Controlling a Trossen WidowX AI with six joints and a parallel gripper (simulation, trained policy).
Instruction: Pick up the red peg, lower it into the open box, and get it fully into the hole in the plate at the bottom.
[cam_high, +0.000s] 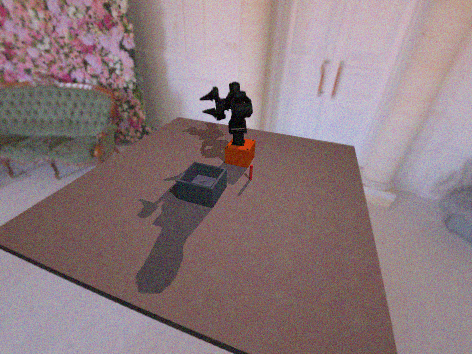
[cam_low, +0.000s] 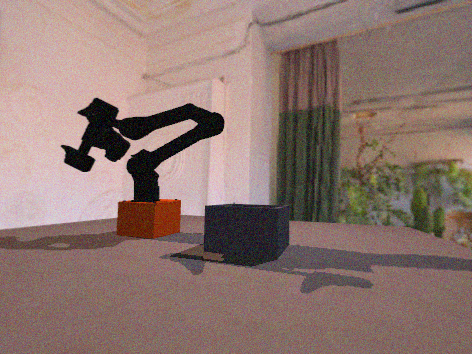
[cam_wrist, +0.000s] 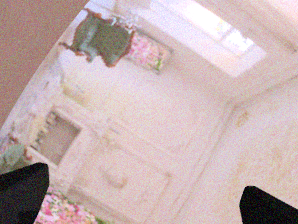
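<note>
Now: gripper tip 25 cm short of the red peg, 31 cm to the right of it and 22 cm above it. Round my gripper tip: dark box: 39 cm ahead, 12 cm to the left, 23 cm below; grey plate: 39 cm ahead, 12 cm to the left, 22 cm below.
</note>
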